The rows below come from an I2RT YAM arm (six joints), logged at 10 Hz.
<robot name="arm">
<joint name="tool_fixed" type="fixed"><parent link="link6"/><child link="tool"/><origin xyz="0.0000 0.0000 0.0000" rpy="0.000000 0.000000 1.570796"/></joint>
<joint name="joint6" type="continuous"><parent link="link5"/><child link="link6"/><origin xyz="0.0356 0.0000 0.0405" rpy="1.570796 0.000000 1.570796"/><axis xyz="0 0 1"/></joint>
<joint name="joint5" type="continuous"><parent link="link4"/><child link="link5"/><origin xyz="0.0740 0.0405 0.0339" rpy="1.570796 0.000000 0.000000"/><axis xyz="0 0 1"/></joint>
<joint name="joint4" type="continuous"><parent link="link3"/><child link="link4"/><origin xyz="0.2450 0.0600 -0.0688" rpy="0.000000 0.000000 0.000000"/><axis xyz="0 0 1"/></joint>
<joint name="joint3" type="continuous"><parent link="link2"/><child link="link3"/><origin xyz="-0.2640 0.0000 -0.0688" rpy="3.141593 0.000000 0.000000"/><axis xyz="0 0 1"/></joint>
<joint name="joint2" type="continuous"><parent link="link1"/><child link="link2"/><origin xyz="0.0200 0.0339 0.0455" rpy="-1.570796 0.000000 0.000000"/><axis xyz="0 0 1"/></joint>
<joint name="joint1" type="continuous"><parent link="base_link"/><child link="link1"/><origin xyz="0.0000 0.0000 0.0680" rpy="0.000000 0.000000 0.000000"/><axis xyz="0 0 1"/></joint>
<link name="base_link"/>
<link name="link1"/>
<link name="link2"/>
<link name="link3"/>
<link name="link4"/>
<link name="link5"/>
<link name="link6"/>
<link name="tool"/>
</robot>
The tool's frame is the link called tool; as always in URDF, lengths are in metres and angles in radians. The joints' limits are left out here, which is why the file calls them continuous.
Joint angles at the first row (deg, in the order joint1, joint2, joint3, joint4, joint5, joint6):
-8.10 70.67 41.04 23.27 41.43 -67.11
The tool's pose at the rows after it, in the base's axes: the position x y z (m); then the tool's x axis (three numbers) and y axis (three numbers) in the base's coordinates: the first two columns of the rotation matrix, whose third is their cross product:
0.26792, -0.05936, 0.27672, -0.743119, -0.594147, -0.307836, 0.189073, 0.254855, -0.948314
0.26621, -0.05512, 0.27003, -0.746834, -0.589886, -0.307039, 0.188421, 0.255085, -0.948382
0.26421, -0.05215, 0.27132, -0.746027, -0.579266, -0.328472, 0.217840, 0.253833, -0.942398
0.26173, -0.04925, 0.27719, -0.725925, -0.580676, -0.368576, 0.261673, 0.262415, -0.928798
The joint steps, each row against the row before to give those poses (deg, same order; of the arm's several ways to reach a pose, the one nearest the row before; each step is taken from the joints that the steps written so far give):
0.61 0.07 -1.49 1.94 0.85 -0.88
0.97 0.00 -1.49 1.18 1.25 0.27
0.72 -0.50 -0.50 1.16 1.46 0.56
0.59 -1.05 -0.06 1.01 0.22 1.03

